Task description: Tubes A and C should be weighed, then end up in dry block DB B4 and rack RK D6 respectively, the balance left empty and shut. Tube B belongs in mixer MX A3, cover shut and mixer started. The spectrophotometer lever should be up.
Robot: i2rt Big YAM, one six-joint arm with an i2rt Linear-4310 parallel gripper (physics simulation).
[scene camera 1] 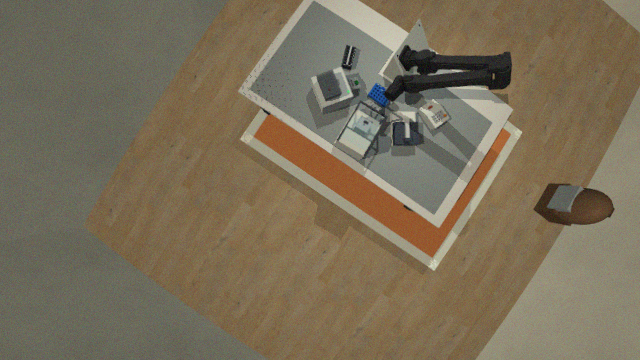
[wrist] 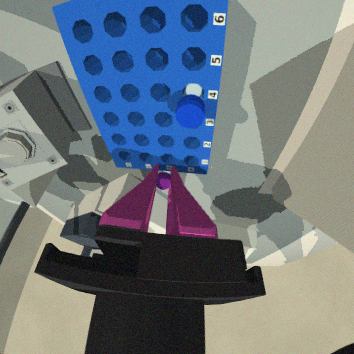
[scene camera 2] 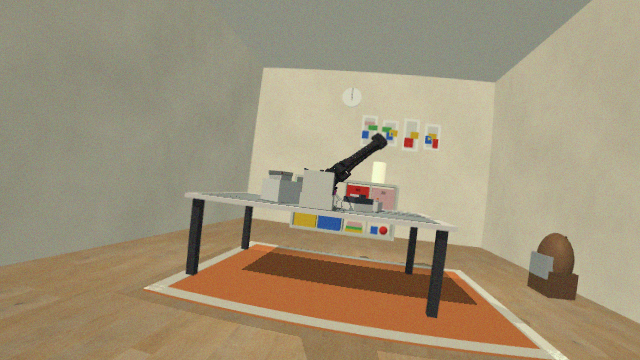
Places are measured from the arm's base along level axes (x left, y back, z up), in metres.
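Pixels of known places: gripper, fingertip midpoint: [wrist: 164, 170]; arm's base at its link origin: [scene camera 1: 406, 58].
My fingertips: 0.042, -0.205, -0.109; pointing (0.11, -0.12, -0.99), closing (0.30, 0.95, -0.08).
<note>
For each thing: its top centre in the pictures, then the offset to it from my fingertips, as dx, dy, dz. "pt": a spot on its surface instead.
- purple-capped tube at its top centre: [wrist: 160, 192] +0.012, -0.003, +0.016
- blue rack at its top centre: [wrist: 146, 106] [scene camera 1: 380, 94] -0.062, +0.001, -0.001
- blue-capped tube at its top centre: [wrist: 189, 116] -0.068, +0.030, +0.023
- glass-walled balance at a spot on its surface: [scene camera 1: 359, 132] pt -0.073, -0.311, +0.177
- device with a dark lid, top centre: [wrist: 109, 262] [scene camera 1: 407, 126] [scene camera 2: 355, 193] +0.155, -0.115, +0.071
- keypad device at its top centre: [scene camera 1: 436, 112] [scene camera 2: 370, 199] +0.271, +0.057, +0.039
- grey-topped device at its top centre: [scene camera 1: 340, 79] [scene camera 2: 288, 172] -0.294, -0.111, +0.159
- small box with a round knob, surface spot: [wrist: 45, 161] pt -0.040, -0.090, +0.025
- black slotted holder at its top centre: [scene camera 1: 349, 54] -0.341, +0.111, +0.017
My gripper [wrist: 164, 170] is shut on a purple-capped tube [wrist: 163, 181]; in the wrist view it is at the low-numbered end of the blue rack [wrist: 107, 45] [scene camera 1: 378, 94]. Whether the tube's lower end is over or beside the rack I cannot tell. A blue-capped tube [wrist: 190, 111] stands in the rack's row 4, in the column along the numbered edge. In scene camera 1 the glass-walled balance [scene camera 1: 359, 132] stands beside the rack; its door state is unclear. A device with a dark lid [scene camera 1: 406, 132], a keypad device [scene camera 1: 434, 114] and a grey-topped device [scene camera 1: 332, 88] stand around. Tube letters are unreadable.
A small box with a round knob [wrist: 45, 161] is left of the rack in the wrist view. A black slotted holder [scene camera 1: 349, 56] lies farther back on the table. A tall pale panel [scene camera 1: 419, 37] [scene camera 2: 317, 190] stands by the arm's base.
</note>
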